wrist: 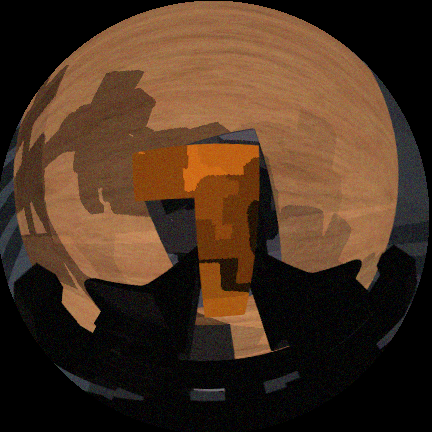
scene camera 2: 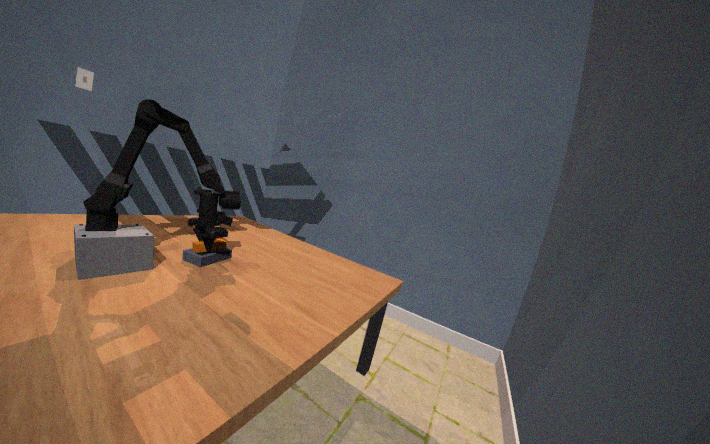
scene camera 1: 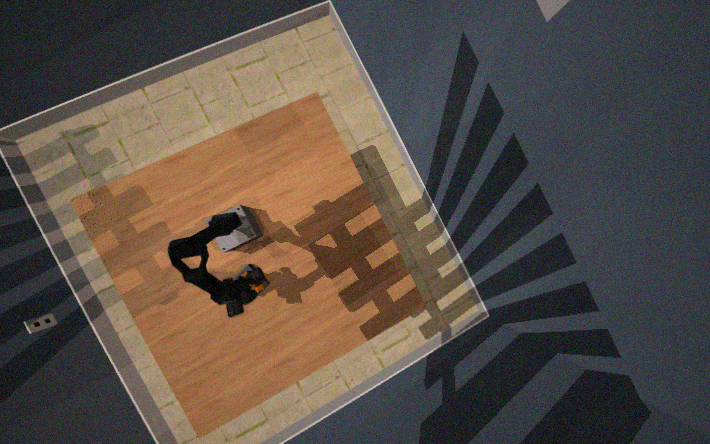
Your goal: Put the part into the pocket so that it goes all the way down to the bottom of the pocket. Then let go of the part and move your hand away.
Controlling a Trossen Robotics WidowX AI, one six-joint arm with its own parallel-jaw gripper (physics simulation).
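Where they show: gripper, fingertip midpoint: [wrist: 221, 249] [scene camera 2: 206, 249] [scene camera 1: 250, 279]; arm's base, origin of the base link: [scene camera 2: 100, 228] [scene camera 1: 232, 221].
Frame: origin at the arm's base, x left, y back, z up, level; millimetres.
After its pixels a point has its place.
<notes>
The orange L-shaped part [scene camera 1: 259, 287] @[z -38, x -30, y -330 mm] [scene camera 2: 199, 246] @[z -47, x -83, y -249 mm] [wrist: 220, 200] @[z -39, x -59, y -321 mm] is between the fingers of my gripper [scene camera 2: 209, 249] @[z -69, x -65, y -279 mm] [wrist: 221, 249] @[z -69, x -65, y -279 mm], which is shut on its long leg. The grey block with the pocket [scene camera 2: 192, 257] @[z -81, x -93, y -225 mm] [wrist: 172, 232] @[z -69, x -29, y -292 mm] stands on the table under the part. In scene camera 2 the part shows above the block's top rim; whether it touches the rim cannot be told. In the wrist view the block is turned slightly relative to the part, and the short leg reaches out past the block's left edge. Dark bits of the pocket show beside the long leg; its bottom is hidden.
The arm's grey base box [scene camera 1: 230, 241] @[z 1, x -44, y -81 mm] [scene camera 2: 115, 253] @[z -43, x -100, y -26 mm] stands on the wooden table [scene camera 1: 293, 141] @[z -105, x 405, y 278 mm] [scene camera 2: 293, 324] @[z -105, x -537, y -302 mm], near the block. The arm arches from it over to the block. The table's edge and a corner lie to the right in scene camera 2. Patchy shadows cross the table.
</notes>
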